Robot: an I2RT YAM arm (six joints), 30 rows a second.
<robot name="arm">
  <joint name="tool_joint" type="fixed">
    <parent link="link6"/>
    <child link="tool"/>
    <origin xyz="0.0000 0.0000 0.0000" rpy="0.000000 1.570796 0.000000"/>
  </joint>
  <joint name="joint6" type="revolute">
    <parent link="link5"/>
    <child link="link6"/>
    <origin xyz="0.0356 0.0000 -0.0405" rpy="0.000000 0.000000 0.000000"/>
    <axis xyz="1 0 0"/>
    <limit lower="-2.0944" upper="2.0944"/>
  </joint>
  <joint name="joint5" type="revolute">
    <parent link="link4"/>
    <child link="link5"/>
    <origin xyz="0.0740 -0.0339 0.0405" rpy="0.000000 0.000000 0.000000"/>
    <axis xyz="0 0 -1"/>
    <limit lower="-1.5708" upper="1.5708"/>
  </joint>
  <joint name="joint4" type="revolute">
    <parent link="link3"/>
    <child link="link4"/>
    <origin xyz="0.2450 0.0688 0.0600" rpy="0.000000 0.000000 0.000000"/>
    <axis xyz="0 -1 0"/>
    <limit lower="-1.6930" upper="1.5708"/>
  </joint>
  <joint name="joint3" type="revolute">
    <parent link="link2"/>
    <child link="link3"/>
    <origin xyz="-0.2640 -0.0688 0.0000" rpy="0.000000 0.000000 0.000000"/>
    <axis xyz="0 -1 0"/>
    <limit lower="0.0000" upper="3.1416"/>
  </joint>
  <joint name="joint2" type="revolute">
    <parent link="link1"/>
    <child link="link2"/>
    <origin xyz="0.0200 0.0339 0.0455" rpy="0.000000 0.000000 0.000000"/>
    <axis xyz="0 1 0"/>
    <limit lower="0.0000" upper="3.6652"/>
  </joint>
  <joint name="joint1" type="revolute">
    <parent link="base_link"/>
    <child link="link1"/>
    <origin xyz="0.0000 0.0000 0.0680" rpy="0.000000 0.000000 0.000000"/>
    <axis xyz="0 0 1"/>
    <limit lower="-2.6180" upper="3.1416"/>
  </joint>
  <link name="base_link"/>
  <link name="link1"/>
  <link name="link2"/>
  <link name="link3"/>
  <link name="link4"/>
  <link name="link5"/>
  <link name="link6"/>
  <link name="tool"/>
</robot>
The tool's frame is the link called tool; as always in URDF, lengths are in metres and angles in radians.
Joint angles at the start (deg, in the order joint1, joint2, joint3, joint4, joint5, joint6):
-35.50 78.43 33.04 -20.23 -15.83 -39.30
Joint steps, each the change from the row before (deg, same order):
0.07 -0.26 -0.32 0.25 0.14 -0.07
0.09 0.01 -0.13 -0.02 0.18 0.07
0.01 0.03 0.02 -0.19 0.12 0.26
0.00 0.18 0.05 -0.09 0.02 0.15
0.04 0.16 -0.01 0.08 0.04 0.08
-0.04 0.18 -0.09 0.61 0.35 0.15
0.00 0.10 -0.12 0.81 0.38 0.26
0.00 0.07 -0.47 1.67 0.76 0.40
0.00 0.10 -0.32 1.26 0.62 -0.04
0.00 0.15 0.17 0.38 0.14 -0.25
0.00 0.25 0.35 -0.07 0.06 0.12
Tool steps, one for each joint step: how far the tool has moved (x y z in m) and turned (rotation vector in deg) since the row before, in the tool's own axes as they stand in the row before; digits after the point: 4 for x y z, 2 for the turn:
0.0007 0.0008 0.0000 0.19 -0.06 -0.18
0.0005 0.0006 0.0004 0.00 0.23 0.03
0.0003 0.0001 0.0001 -0.03 0.22 0.30
0.0002 -0.0001 0.0005 -0.12 0.18 0.21
0.0001 0.0000 0.0006 -0.04 0.09 0.07
0.0000 -0.0008 0.0008 0.50 -0.03 0.10
-0.0003 -0.0008 0.0006 0.65 -0.21 0.11
0.0002 -0.0009 0.0013 1.27 -0.39 0.12
0.0000 -0.0008 0.0010 0.99 -0.26 -0.24
-0.0011 -0.0010 0.0001 0.35 -0.22 -0.34
-0.0012 -0.0010 0.0001 0.07 0.01 0.11

